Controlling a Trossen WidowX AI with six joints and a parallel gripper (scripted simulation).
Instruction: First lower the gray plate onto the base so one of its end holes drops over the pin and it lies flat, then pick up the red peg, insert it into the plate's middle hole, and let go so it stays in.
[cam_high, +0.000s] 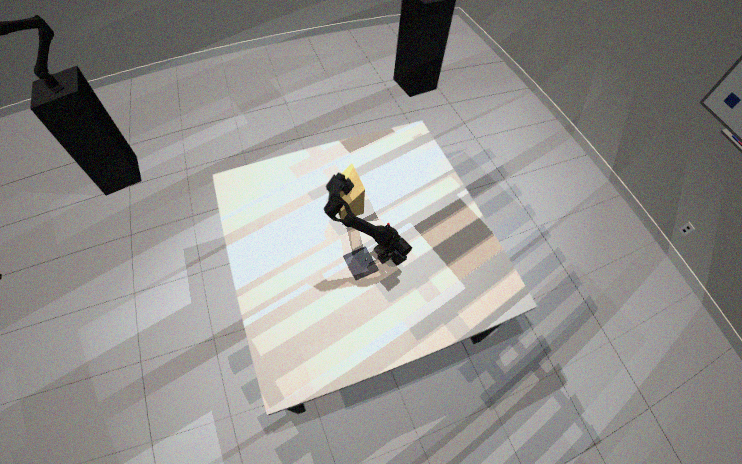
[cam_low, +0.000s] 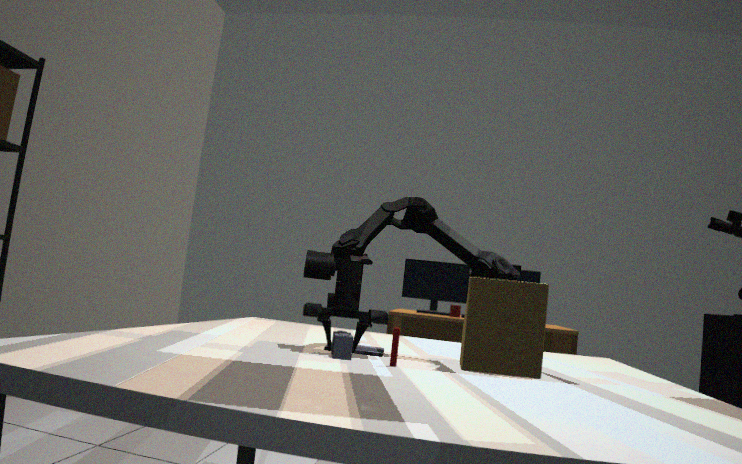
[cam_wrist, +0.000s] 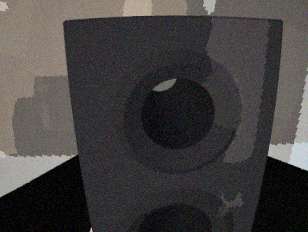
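Now: the dark flat base 12 cm to the right of my gripper tip and 2 cm behind it. The rest, counted from my gripper tip: red peg: 12 cm behind, 6 cm to the left, 3 cm above; gray plate: 3 cm above.
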